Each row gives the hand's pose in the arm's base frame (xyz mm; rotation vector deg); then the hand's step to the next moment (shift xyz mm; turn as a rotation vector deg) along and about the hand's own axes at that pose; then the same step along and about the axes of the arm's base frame.
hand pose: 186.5 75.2 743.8 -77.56 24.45 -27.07
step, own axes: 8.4 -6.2 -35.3 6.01 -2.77 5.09
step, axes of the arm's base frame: -12.9 -34.5 0.0 7.59 0.42 3.46
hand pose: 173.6 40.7 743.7 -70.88 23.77 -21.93
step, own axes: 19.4 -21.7 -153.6 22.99 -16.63 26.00
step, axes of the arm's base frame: -61.4 -142.0 -22.9 31.95 5.28 20.79
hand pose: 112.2 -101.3 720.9 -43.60 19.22 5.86
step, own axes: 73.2 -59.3 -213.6 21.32 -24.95 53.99
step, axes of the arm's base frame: 25.8 -192.6 -129.4 39.43 18.67 45.70
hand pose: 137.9 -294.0 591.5 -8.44 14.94 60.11
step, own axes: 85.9 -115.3 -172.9 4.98 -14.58 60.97
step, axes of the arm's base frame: 116.3 -27.1 -190.6 23.70 11.83 57.03
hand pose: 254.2 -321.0 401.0 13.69 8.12 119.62
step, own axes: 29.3 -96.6 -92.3 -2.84 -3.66 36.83
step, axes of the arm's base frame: 45.8 73.6 -105.8 12.86 -0.50 34.82
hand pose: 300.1 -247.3 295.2 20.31 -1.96 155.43
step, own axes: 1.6 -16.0 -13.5 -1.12 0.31 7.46
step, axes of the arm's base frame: 1.6 16.3 -13.1 2.67 -1.28 6.94
